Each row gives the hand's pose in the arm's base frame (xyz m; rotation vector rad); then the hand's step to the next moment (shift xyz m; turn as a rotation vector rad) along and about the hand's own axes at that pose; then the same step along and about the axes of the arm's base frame.
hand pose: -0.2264 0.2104 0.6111 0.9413 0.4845 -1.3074
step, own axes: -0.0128 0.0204 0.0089 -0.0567 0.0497 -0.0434
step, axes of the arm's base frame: 0.0146 0.0000 0.0211 0.0424 0.0676 0.0346
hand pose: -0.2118 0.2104 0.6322 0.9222 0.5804 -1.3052
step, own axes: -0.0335 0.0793 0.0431 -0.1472 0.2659 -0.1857
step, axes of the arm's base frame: 0.0645 -0.0172 0.0694 0.2525 0.2368 0.0838
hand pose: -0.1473 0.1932 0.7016 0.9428 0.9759 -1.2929
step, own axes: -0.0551 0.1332 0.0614 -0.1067 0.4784 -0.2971
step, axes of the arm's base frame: 0.1342 -0.0335 0.0736 0.4608 0.3407 0.0127
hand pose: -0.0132 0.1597 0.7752 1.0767 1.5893 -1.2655
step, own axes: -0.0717 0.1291 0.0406 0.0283 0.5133 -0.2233
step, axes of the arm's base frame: 0.1477 -0.0323 0.0245 0.4598 0.2900 -0.1367
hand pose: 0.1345 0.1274 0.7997 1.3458 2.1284 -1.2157
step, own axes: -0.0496 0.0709 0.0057 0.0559 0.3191 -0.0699
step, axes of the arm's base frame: 0.0844 -0.0195 -0.0043 0.2568 0.1464 -0.1499
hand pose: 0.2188 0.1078 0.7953 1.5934 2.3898 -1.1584
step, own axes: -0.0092 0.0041 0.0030 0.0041 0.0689 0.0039
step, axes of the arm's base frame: 0.0066 -0.0082 -0.0006 0.0525 0.0140 -0.0427
